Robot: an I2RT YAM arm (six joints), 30 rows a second.
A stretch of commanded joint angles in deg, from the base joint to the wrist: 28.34, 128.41, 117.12, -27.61, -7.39, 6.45; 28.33, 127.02, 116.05, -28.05, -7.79, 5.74; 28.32, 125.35, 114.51, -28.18, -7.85, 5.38; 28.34, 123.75, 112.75, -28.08, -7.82, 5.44; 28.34, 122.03, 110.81, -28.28, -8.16, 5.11; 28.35, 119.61, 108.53, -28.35, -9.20, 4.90; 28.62, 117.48, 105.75, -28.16, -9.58, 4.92; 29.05, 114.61, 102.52, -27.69, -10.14, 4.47; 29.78, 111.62, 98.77, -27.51, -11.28, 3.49; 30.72, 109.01, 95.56, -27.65, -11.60, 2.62; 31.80, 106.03, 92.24, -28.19, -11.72, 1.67; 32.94, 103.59, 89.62, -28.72, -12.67, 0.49
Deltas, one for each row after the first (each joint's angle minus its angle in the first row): -0.01, -1.39, -1.07, -0.44, -0.40, -0.71; -0.02, -3.06, -2.61, -0.57, -0.46, -1.07; 0.00, -4.66, -4.37, -0.47, -0.43, -1.01; 0.00, -6.38, -6.31, -0.67, -0.77, -1.34; 0.01, -8.80, -8.59, -0.74, -1.81, -1.55; 0.28, -10.93, -11.37, -0.55, -2.19, -1.53; 0.71, -13.80, -14.60, -0.08, -2.75, -1.98; 1.44, -16.79, -18.35, 0.10, -3.89, -2.96; 2.38, -19.40, -21.56, -0.04, -4.21, -3.83; 3.46, -22.38, -24.88, -0.58, -4.33, -4.78; 4.60, -24.82, -27.50, -1.11, -5.28, -5.96
